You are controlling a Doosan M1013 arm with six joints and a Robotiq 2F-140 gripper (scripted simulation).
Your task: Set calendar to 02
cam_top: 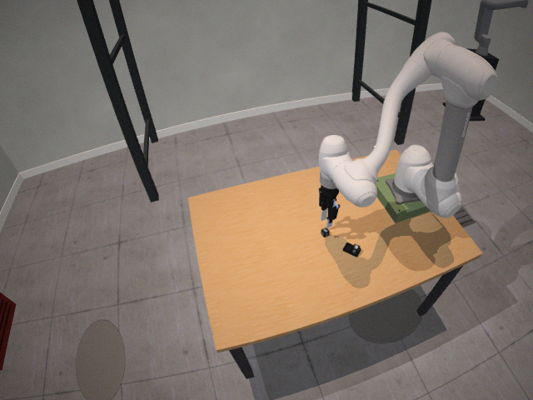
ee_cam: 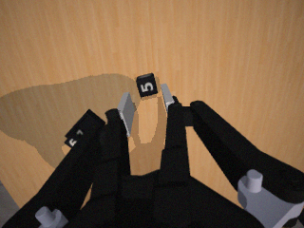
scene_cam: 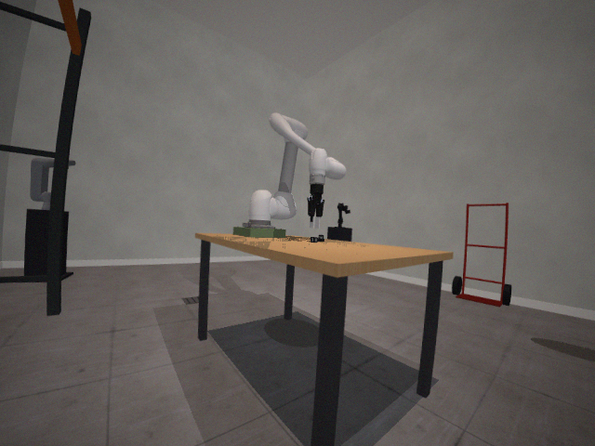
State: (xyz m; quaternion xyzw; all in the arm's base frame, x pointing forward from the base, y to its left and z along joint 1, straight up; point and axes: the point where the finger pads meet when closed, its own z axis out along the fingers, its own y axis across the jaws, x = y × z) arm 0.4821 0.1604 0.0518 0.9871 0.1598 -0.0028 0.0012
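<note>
My hand is 10 cm above the black number cube.
</note>
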